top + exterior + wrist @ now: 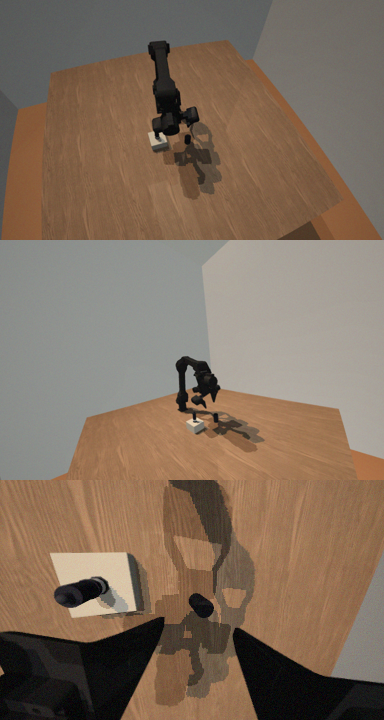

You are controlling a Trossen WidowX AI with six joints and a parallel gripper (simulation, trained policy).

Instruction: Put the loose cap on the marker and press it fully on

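The black cap lies 1 cm ahead of my gripper tip, 3 cm to the left of it and 9 cm below it. From my gripper tip the other things lie so: white holder block (3 cm behind, 10 cm to the right, 9 cm below).
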